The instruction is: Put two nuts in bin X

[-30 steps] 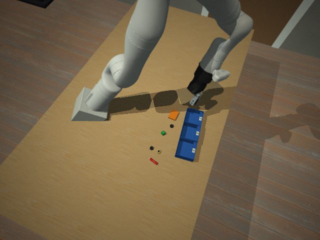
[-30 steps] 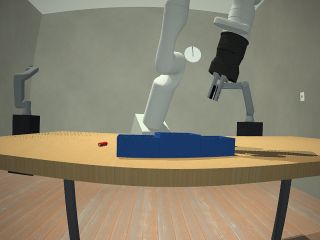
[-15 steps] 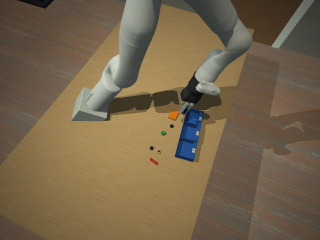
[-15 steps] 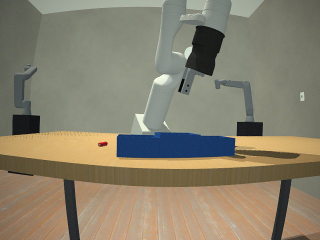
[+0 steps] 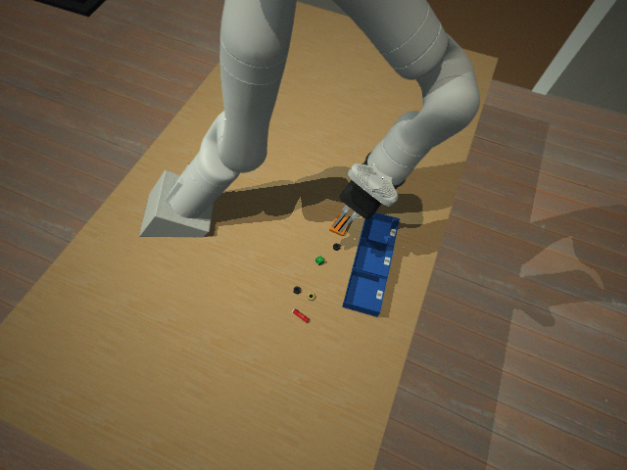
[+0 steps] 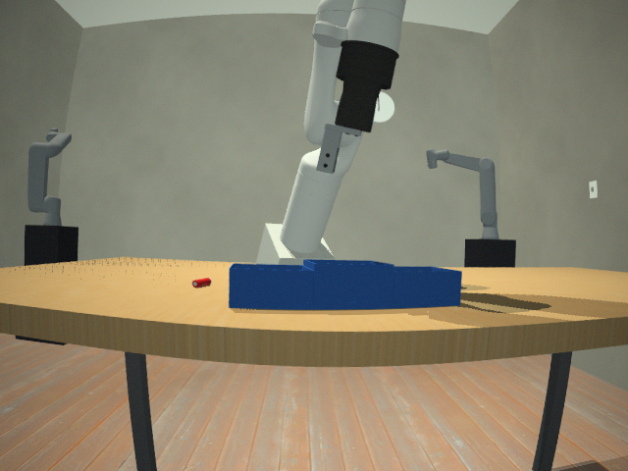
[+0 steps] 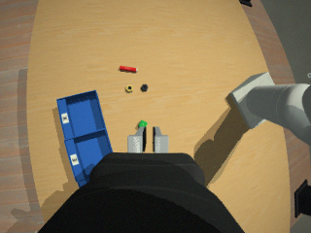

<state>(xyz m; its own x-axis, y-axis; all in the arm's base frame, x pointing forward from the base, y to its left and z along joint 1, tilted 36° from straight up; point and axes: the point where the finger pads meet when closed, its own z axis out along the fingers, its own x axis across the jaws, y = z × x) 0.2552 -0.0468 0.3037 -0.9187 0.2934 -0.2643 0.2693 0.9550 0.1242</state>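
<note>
My hand is 9 cm short of the row of blue bins, 1 cm to the right of it and 16 cm above it. The rest, counted from my hand: yellow nut (2 cm behind, 12 cm to the right, 17 cm below); green block (3 cm behind, 3 cm to the right, 17 cm below); flat orange piece (2 cm behind, 9 cm to the left, 17 cm below).
</note>
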